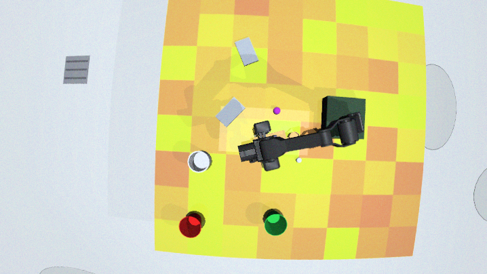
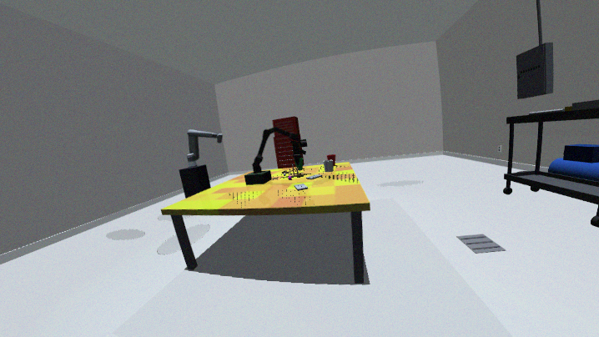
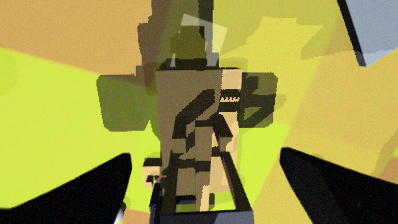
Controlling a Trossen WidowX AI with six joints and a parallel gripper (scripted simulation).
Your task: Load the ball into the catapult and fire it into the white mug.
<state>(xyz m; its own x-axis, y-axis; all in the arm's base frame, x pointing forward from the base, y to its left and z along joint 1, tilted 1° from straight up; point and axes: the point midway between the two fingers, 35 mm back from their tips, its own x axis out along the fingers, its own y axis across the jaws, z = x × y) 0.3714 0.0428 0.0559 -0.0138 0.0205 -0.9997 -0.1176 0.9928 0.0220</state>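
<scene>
Right now my gripper tip is 7 cm past the purple ball, 14 cm to the left of it and 9 cm above it. The rest, counted from my gripper tip: white mug (28 cm ahead, 3 cm to the left, 7 cm below); then white ball (14 cm behind, 9 cm to the left, 9 cm below); then catapult (7 cm behind, 5 cm below).
</scene>
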